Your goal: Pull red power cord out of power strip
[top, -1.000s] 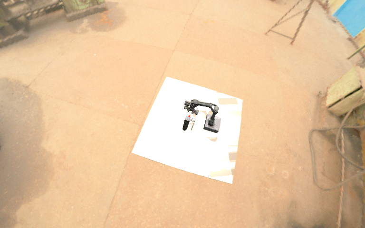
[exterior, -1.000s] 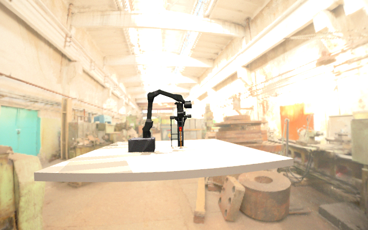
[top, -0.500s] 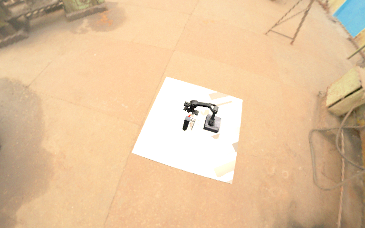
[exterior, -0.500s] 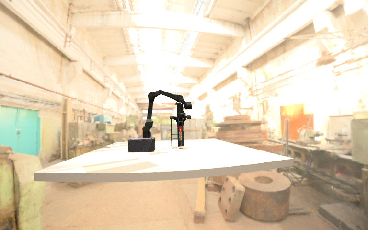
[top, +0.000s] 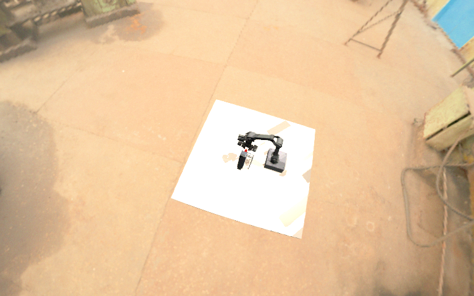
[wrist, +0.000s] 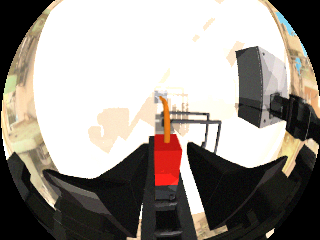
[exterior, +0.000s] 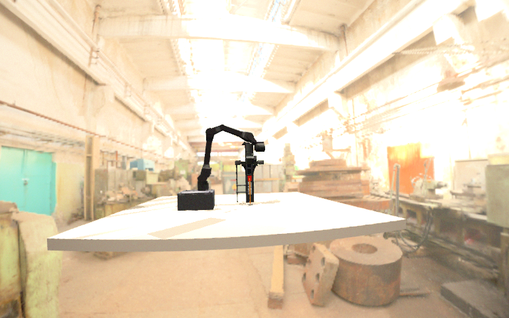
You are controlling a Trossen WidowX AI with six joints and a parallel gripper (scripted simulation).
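Right now my gripper tip is 40 mm to the right of the red plug, 10 mm short of it and 10 mm above it.
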